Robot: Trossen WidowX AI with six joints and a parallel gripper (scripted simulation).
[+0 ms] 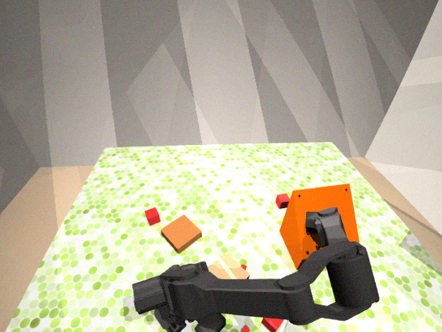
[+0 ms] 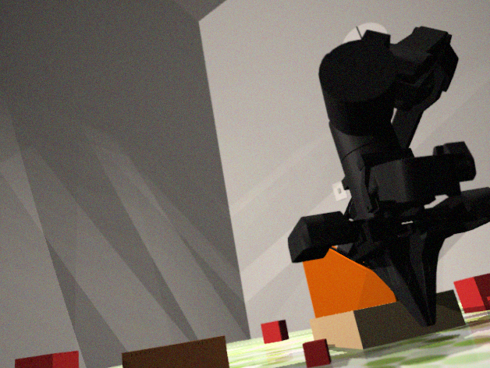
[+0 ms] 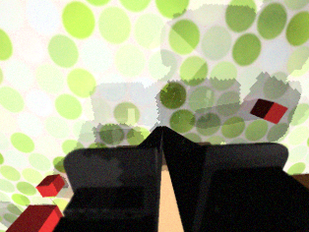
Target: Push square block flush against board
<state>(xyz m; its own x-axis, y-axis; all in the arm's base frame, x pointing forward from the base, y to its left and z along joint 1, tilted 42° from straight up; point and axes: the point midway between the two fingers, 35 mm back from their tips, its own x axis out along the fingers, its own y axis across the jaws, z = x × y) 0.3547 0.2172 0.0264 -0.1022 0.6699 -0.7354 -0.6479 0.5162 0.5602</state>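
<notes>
My gripper tip is now 7 cm to the left of the tan board, 7 cm past it and 1 cm below it. The rest, counted from my gripper tip: orange-brown square block: 24 cm to the right, 4 cm ahead, 1 cm above.
</notes>
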